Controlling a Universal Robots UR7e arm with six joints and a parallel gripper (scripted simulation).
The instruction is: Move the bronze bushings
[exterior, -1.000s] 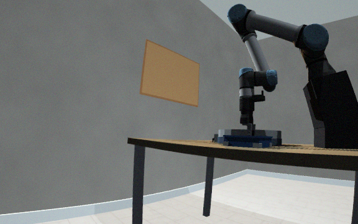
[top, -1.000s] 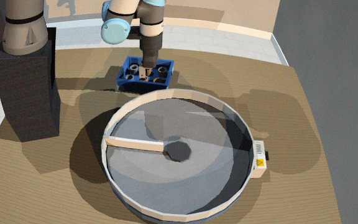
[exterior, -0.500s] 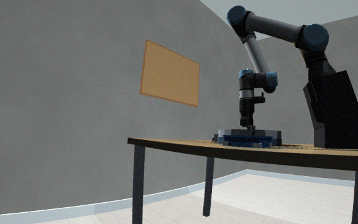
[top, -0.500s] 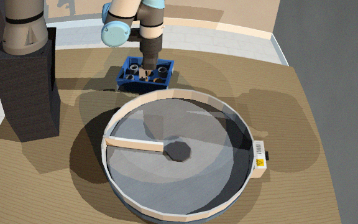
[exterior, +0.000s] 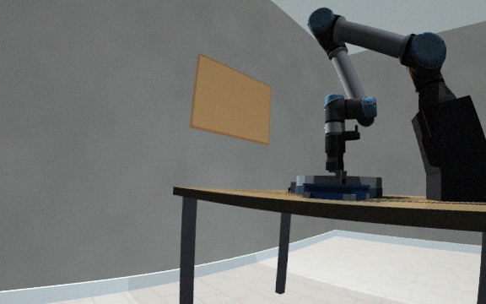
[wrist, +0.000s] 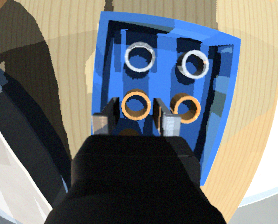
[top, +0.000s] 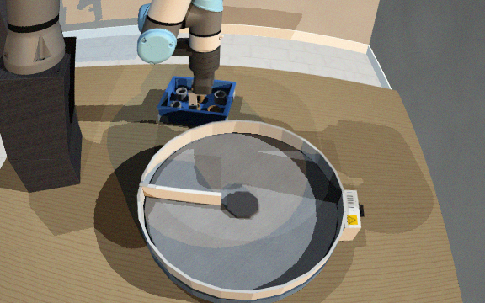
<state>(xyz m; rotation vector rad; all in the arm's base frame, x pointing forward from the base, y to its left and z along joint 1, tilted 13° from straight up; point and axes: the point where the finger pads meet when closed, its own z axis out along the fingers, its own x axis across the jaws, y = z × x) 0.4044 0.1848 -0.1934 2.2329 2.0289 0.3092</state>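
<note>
My hand is 30 mm to the right of the blue crate, 30 mm above it and 10 mm short of it. Also, from my hand: grey turntable disc 320 mm to the right, 110 mm ahead.
</note>
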